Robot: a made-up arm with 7 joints.
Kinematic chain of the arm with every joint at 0, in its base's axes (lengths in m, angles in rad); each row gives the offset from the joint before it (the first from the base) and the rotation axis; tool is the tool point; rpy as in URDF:
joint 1: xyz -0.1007 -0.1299 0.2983 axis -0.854 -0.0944 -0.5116
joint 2: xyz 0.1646 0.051 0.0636 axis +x
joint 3: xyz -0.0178 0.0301 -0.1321 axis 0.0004 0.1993 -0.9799
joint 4: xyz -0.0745 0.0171 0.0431 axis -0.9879 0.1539 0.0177
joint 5: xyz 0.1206 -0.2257 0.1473 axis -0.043 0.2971 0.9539
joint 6: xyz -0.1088 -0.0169 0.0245 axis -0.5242 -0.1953 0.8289
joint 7: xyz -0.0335 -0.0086 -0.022 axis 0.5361 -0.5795 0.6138
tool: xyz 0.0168 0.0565 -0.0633 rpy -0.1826 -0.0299 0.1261
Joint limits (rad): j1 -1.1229..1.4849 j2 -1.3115..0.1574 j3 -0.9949..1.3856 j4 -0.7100..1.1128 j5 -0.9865..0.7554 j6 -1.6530..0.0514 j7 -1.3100..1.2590
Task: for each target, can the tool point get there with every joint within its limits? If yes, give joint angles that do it. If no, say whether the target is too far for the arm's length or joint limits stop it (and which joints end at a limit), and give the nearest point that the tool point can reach.
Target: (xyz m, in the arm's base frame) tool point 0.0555 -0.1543 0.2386
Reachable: yes | joints -0.6112 -0.0634 -0.3275 -0.5191 -0.2267 -0.5532 -0.3336
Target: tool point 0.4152 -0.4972 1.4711
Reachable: no: too far | nearest point 0.1500 -0.2316 0.7119 | short by 0.847 m
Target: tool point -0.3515 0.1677 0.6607
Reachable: no: joint limits stop it (at a limit: joint 2, joint 4, joint 5, joint 6, joint 7) | nearest point -0.2132 0.0635 0.5553 | short by 0.203 m
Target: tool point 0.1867 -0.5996 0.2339
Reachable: no: joint limits stop it (at a limit: joint 2, joint 4, joint 5, joint 6, joint 7) | nearest point 0.1547 -0.4751 0.2751 | short by 0.135 m
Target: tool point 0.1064 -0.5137 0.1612
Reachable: no: joint limits stop it (at a limit: joint 2, joint 4, joint 5, joint 6, joint 7) | nearest point 0.0983 -0.4512 0.1971 | short by 0.073 m
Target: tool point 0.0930 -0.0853 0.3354
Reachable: yes | joints 1.0543 -0.5683 0.1790 0.6950 -0.5884 -1.1597 -0.8902
